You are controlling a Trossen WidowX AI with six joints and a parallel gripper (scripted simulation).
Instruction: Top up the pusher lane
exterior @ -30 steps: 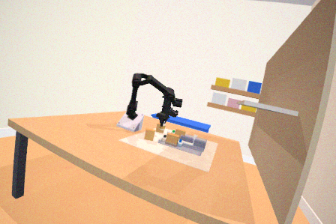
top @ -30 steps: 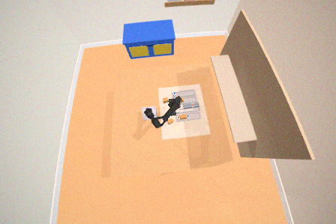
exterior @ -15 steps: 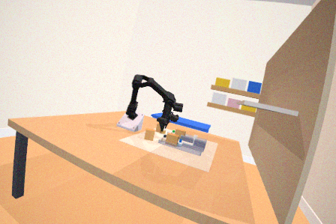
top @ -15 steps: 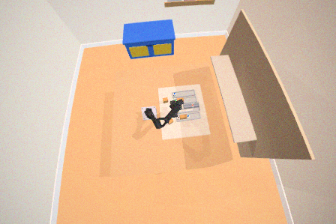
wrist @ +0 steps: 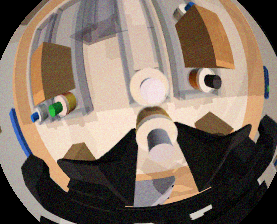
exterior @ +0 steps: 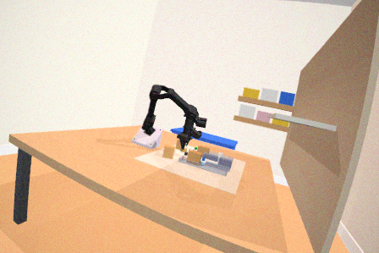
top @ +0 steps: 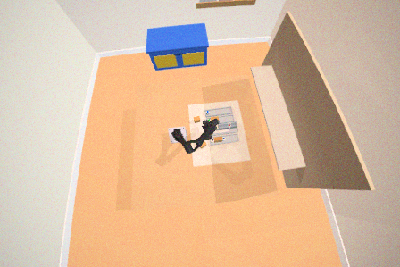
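The grey lane rack lies 180 mm ahead of my gripper tip, 60 mm to the left of it and 30 mm below it. The rest, counted from my gripper tip: tall board 650 mm ahead, 350 mm above, 120 mm to the left.
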